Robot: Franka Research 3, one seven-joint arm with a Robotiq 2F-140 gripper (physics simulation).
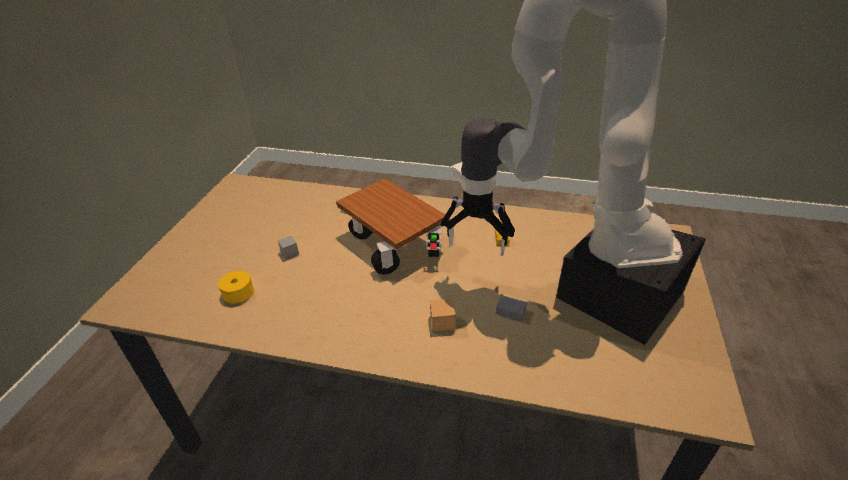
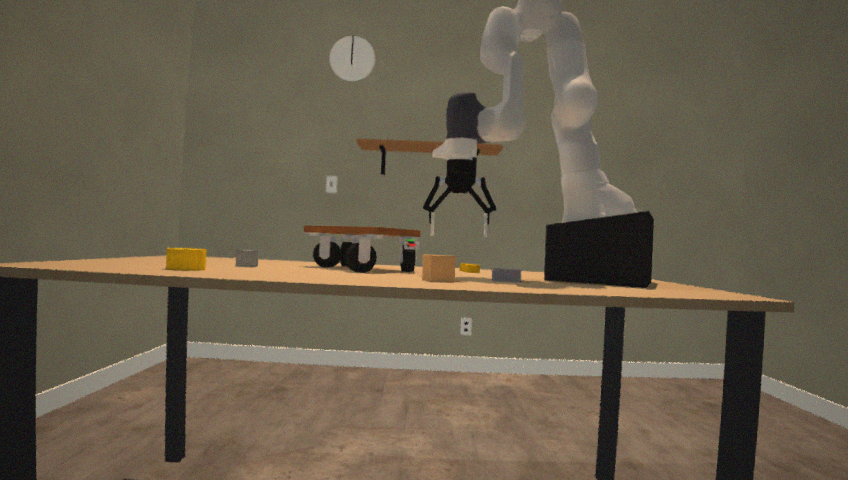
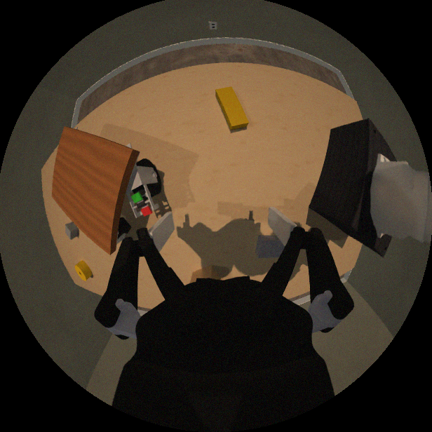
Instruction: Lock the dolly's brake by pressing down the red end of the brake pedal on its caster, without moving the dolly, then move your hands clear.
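Note:
The dolly (image 1: 389,211) (image 2: 363,230) (image 3: 90,180) has a brown wooden deck and stands upright on its black wheels on the table. The brake pedal is on the caster nearest the robot base, at the deck's edge. Its green end (image 1: 433,237) (image 2: 411,240) (image 3: 137,197) is beside the deck, and its red end (image 1: 433,245) (image 2: 411,245) (image 3: 146,211) lies farther out. The pedal's exact tilt is hard to tell. My gripper (image 1: 476,246) (image 2: 458,232) (image 3: 220,218) is open and empty, pointing down above the table, robot-base side of the pedal. Its fingers are apart from pedal and dolly.
An orange block (image 1: 442,316) (image 2: 438,268) and a blue-grey block (image 1: 511,307) (image 2: 506,275) lie toward the front. A yellow bar (image 3: 231,108) lies behind. A grey cube (image 1: 288,246) and yellow disc (image 1: 236,287) are left. The black robot base (image 1: 618,303) stands right.

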